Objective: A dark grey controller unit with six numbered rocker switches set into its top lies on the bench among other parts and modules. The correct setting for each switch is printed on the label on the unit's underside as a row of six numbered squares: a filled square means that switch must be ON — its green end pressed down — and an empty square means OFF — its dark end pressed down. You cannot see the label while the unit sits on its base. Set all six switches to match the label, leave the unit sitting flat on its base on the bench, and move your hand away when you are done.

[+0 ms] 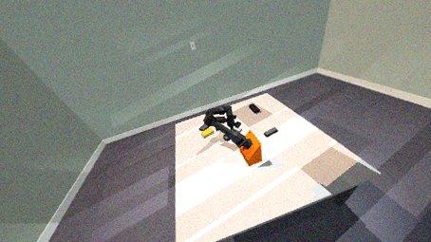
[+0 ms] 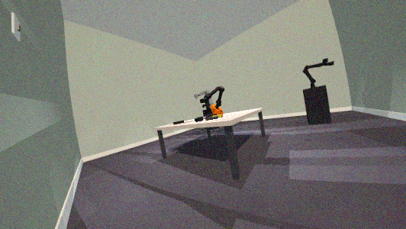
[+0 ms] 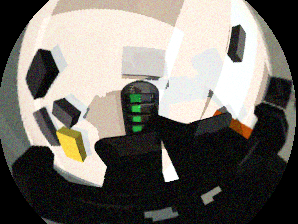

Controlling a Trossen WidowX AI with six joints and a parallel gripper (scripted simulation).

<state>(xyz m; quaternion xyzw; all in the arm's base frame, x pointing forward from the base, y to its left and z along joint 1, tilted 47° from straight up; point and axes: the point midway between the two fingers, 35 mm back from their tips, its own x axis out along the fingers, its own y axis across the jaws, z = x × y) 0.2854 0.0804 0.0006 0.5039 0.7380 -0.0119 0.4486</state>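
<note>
Right now the grey box is 7 cm below my gripper tip, 6 cm to the right of it and 5 cm ahead of it. Also, from my gripper tip: yellow block (25 cm to the left, 14 cm ahead, 6 cm below).
</note>
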